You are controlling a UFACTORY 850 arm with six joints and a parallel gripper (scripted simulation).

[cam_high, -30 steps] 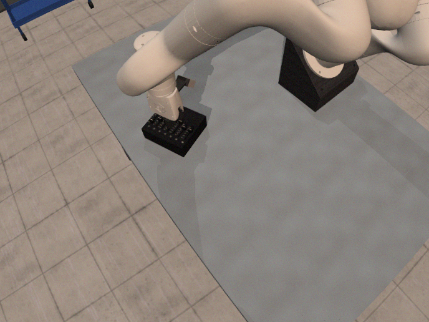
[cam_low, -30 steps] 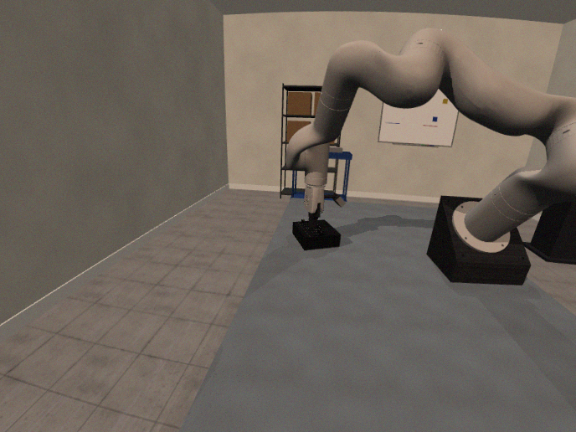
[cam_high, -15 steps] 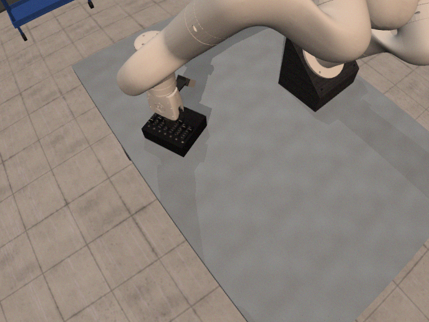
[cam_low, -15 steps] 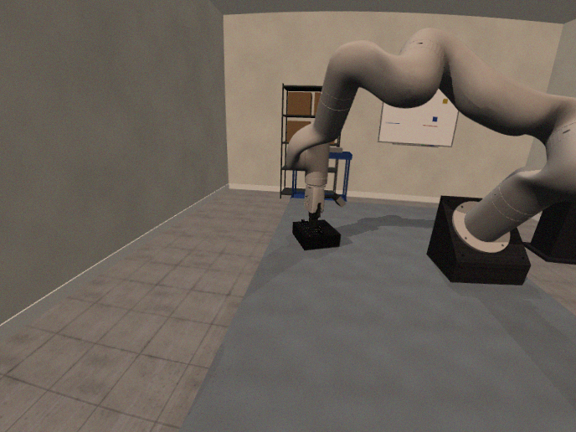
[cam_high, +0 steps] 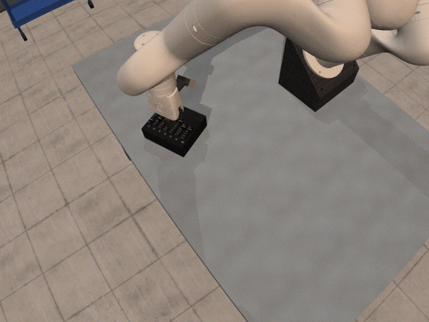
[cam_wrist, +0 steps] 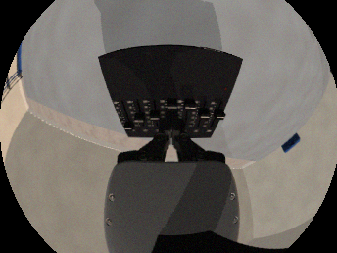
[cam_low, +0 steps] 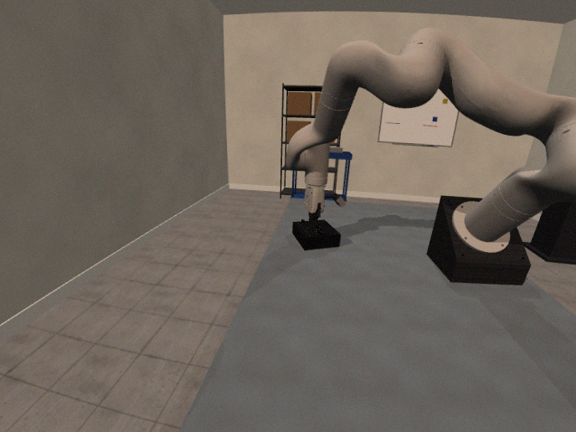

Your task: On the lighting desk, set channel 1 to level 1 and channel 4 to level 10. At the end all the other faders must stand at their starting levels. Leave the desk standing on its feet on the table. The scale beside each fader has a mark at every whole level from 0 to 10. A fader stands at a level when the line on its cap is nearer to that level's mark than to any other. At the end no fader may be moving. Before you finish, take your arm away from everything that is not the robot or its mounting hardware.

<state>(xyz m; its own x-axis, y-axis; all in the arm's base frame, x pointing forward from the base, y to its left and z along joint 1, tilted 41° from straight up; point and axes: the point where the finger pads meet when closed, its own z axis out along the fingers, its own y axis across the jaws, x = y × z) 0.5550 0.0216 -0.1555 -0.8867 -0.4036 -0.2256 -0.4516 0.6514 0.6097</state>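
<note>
My gripper is now 2 cm past the fader cap, 1 cm to the left of it and 1 cm above it.
</note>
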